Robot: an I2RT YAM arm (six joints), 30 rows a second.
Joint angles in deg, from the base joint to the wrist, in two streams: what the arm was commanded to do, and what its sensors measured. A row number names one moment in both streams.
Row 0, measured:
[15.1, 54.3, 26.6, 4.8, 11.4, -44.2]
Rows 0 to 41, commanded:
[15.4, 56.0, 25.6, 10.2, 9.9, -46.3]
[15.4, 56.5, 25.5, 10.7, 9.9, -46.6]
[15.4, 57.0, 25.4, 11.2, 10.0, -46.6]
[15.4, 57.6, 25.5, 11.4, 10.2, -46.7]
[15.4, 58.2, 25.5, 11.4, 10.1, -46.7]
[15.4, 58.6, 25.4, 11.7, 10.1, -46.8]
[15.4, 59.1, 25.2, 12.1, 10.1, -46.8]
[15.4, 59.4, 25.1, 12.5, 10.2, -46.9]
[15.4, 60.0, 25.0, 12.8, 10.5, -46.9]
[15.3, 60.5, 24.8, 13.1, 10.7, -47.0]
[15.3, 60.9, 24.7, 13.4, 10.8, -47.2]
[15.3, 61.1, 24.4, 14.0, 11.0, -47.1]
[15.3, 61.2, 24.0, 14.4, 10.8, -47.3]
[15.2, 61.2, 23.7, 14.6, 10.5, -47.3]
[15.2, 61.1, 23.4, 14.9, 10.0, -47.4]
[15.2, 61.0, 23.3, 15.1, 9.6, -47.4]
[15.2, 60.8, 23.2, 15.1, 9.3, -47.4]
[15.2, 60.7, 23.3, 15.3, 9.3, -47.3]
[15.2, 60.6, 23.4, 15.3, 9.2, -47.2]
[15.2, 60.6, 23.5, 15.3, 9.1, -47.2]
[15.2, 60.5, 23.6, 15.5, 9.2, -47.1]
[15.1, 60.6, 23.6, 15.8, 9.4, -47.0]
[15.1, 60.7, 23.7, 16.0, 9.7, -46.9]
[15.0, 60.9, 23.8, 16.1, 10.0, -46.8]
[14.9, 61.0, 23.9, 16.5, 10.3, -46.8]
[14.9, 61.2, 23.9, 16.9, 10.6, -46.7]
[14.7, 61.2, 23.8, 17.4, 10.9, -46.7]
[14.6, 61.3, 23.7, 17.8, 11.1, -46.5]
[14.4, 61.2, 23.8, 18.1, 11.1, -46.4]
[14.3, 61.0, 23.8, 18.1, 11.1, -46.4]
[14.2, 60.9, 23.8, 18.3, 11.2, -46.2]
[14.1, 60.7, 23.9, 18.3, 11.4, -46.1]
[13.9, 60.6, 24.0, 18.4, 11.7, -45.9]
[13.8, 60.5, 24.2, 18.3, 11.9, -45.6]
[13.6, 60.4, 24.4, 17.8, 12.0, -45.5]
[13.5, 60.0, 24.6, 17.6, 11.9, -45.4]
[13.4, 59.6, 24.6, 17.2, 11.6, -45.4]
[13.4, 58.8, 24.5, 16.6, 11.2, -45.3]
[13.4, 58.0, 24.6, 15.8, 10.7, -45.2]
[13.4, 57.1, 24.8, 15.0, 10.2, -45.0]
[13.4, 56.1, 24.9, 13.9, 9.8, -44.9]
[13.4, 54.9, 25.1, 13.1, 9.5, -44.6]
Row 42, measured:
[13.6, 59.0, 23.6, 15.0, 10.7, -46.4]
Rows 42 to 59, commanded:
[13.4, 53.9, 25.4, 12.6, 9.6, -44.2]
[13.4, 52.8, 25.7, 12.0, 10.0, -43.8]
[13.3, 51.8, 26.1, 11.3, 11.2, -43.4]
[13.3, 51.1, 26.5, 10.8, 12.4, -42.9]
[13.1, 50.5, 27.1, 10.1, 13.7, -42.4]
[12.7, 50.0, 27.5, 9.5, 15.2, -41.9]
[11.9, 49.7, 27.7, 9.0, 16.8, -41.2]
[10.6, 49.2, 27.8, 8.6, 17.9, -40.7]
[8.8, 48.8, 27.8, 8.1, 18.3, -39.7]
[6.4, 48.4, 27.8, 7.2, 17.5, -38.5]
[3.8, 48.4, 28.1, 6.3, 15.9, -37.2]
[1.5, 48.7, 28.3, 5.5, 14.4, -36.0]
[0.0, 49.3, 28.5, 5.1, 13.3, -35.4]
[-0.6, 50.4, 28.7, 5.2, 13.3, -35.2]
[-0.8, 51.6, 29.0, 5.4, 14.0, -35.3]
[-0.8, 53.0, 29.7, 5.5, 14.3, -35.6]
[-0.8, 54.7, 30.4, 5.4, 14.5, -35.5]
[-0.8, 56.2, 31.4, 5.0, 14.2, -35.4]
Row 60, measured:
[-0.8, 52.1, 27.6, 6.7, 14.6, -37.6]
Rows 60 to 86, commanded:
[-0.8, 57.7, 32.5, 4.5, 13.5, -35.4]
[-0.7, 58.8, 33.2, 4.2, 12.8, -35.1]
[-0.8, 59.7, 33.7, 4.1, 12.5, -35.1]
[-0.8, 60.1, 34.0, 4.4, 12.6, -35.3]
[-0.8, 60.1, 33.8, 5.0, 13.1, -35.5]
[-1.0, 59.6, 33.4, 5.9, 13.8, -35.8]
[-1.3, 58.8, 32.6, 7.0, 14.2, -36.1]
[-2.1, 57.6, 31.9, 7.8, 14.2, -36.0]
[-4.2, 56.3, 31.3, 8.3, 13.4, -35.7]
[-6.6, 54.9, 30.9, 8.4, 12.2, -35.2]
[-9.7, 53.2, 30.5, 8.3, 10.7, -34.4]
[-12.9, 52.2, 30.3, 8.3, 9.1, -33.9]
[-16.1, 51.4, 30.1, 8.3, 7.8, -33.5]
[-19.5, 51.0, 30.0, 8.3, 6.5, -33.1]
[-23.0, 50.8, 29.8, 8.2, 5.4, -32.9]
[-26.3, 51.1, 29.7, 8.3, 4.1, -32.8]
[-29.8, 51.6, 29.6, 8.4, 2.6, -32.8]
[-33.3, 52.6, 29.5, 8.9, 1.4, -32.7]
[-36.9, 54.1, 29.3, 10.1, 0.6, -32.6]
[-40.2, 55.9, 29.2, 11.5, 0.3, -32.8]
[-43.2, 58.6, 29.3, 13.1, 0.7, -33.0]
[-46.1, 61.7, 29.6, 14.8, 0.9, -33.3]
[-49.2, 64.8, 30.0, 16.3, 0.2, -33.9]
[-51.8, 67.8, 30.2, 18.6, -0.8, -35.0]
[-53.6, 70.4, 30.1, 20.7, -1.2, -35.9]
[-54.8, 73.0, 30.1, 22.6, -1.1, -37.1]
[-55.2, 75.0, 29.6, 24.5, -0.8, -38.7]
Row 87, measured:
[-51.6, 68.6, 30.5, 15.6, 1.4, -34.7]
